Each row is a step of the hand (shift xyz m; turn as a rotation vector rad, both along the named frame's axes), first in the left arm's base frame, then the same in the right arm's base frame.
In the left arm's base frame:
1: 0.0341 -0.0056 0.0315 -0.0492 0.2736 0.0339
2: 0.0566 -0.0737 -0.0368 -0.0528 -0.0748 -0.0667
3: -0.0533 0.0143 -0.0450 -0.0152 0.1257 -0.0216
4: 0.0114 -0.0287 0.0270 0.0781 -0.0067 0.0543
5: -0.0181 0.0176 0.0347 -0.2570 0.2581 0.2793
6: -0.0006 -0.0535 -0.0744 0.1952 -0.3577 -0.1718
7: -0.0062 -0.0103 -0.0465 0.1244 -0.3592 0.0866
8: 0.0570 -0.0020 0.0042 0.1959 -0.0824 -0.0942
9: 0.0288 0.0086 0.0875 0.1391 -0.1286 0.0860
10: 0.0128 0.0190 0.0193 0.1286 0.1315 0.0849
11: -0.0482 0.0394 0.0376 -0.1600 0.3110 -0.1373
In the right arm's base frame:
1: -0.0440 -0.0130 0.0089 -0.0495 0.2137 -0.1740
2: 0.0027 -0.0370 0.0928 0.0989 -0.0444 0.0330
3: 0.0647 0.0232 -0.0187 -0.0021 0.1165 -0.0540
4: -0.0203 -0.0352 0.0056 -0.0898 -0.0163 0.0276
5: -0.0155 -0.0038 -0.0398 -0.0735 0.0502 -0.4503
6: 0.0637 -0.0127 0.0647 0.0632 -0.1973 0.3907
7: 0.0387 0.0111 0.0261 -0.0669 -0.3295 0.1974
8: -0.0416 0.0068 0.0386 -0.0513 0.0071 0.2266
9: -0.0823 -0.0272 -0.0324 -0.1270 -0.1257 0.1065
10: -0.0263 0.0101 -0.0101 -0.1759 0.0993 -0.0149
11: -0.0016 0.0083 -0.0722 0.1370 0.3041 -0.1729

